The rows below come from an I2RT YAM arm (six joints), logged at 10 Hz.
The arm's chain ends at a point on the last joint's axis. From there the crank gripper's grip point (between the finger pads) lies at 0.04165 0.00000 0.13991 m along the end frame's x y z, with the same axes.
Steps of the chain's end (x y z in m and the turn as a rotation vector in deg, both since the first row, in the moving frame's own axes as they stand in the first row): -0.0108 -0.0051 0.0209 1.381 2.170 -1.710; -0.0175 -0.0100 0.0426 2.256 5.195 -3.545; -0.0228 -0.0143 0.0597 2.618 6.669 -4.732; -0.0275 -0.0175 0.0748 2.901 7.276 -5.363; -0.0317 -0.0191 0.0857 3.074 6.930 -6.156; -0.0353 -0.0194 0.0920 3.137 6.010 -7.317; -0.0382 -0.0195 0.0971 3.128 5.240 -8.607
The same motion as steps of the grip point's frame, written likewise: -0.0056 -0.0098 0.0192 1.381 2.170 -1.710; -0.0053 -0.0184 0.0381 2.256 5.195 -3.545; -0.0073 -0.0247 0.0537 2.618 6.669 -4.732; -0.0107 -0.0291 0.0681 2.901 7.276 -5.363; -0.0158 -0.0318 0.0793 3.074 6.930 -6.156; -0.0218 -0.0331 0.0865 3.137 6.010 -7.317; -0.0267 -0.0342 0.0924 3.128 5.240 -8.607
